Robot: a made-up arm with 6 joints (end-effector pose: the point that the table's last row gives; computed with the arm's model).
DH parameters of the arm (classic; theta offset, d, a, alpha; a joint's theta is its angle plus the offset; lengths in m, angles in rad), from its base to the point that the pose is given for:
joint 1: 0 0.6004 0.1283 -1.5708
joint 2: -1.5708 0 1.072 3.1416
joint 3: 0 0 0.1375 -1.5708
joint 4: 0 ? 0 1.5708
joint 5: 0 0 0 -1.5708
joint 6: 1.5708 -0.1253 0 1.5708
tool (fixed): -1.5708 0 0 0
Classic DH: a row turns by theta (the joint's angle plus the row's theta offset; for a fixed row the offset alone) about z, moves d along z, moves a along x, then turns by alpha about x.
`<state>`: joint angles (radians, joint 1 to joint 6).
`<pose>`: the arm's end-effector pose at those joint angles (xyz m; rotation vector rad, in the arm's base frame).
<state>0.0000 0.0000 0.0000 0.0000 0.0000 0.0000</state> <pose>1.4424 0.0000 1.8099 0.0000 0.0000 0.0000</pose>
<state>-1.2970 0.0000 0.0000 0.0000 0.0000 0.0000</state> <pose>0.3900 -1.3887 1.8099 0.0000 0.0000 -1.2970</pose>
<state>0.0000 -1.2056 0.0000 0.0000 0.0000 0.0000</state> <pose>-0.5321 0.0000 2.2598 0.0000 -1.2056 0.0000</pose>
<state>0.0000 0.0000 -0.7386 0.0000 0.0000 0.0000</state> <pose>1.1925 0.0000 0.8894 0.0000 0.7386 0.0000</pose>
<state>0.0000 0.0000 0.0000 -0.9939 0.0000 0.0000</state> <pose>1.4424 0.0000 1.8099 0.9939 0.0000 0.0000</pose>
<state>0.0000 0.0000 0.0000 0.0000 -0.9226 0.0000</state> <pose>1.3927 0.0000 1.7100 0.0000 0.9226 0.0000</pose>
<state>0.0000 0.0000 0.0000 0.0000 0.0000 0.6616</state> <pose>1.4424 0.0000 1.8099 -0.6616 0.0000 0.0000</pose>
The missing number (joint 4, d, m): -1.1888
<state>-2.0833 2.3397 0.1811 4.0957 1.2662 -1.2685</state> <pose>-0.2201 -0.1923 -1.2035 0.5767 0.7407 1.8542</pose>
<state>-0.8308 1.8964 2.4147 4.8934 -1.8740 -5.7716</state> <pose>1.4939 -1.4616 0.9286 0.4108 0.5405 0.7990</pose>
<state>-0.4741 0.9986 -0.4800 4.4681 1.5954 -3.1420</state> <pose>1.0526 -0.6767 0.0101 -1.2816 2.8269 -0.1285</pose>
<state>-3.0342 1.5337 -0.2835 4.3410 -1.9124 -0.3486</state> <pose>-1.0766 -0.2267 -0.5160 -1.7441 2.2660 -0.9040</pose>
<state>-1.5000 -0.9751 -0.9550 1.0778 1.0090 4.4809</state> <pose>0.1280 -0.4846 1.4148 0.3585 -0.5336 -0.4194</pose>
